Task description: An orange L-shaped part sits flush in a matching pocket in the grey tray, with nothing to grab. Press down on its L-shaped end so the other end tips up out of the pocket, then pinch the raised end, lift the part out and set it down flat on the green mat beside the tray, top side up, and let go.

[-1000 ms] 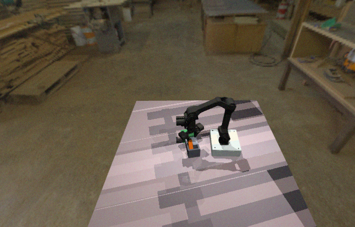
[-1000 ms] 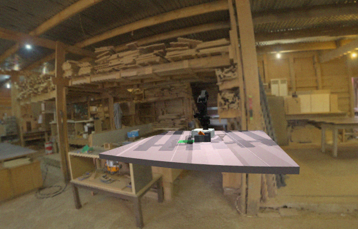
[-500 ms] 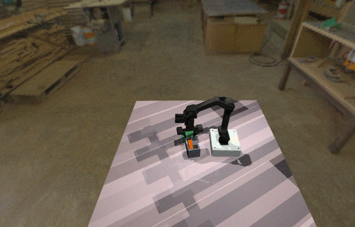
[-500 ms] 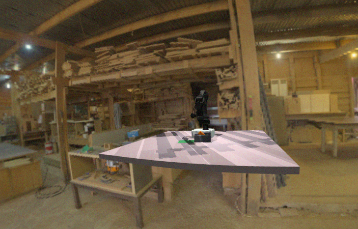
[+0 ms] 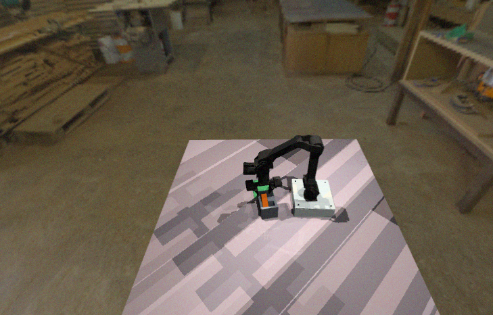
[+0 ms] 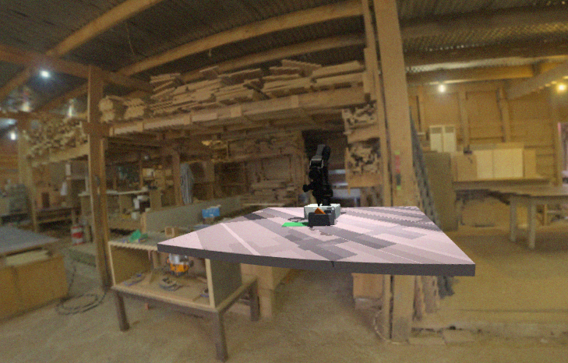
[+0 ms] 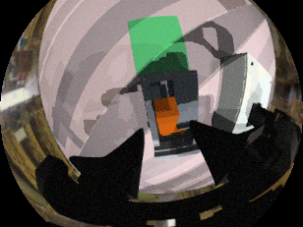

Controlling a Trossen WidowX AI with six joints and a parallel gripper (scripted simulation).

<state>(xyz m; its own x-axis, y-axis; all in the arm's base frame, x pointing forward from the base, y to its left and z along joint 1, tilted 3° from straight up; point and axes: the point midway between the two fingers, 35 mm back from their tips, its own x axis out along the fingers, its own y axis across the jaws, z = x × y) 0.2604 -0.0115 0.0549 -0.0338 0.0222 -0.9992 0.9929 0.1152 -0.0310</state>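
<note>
Now: gripper tip 2 cm past the orange L-shaped part, 3 cm to the right of it and 7 cm above it. The rest, counted from my gripper tip: green mat (15 cm to the right, 12 cm below).
</note>
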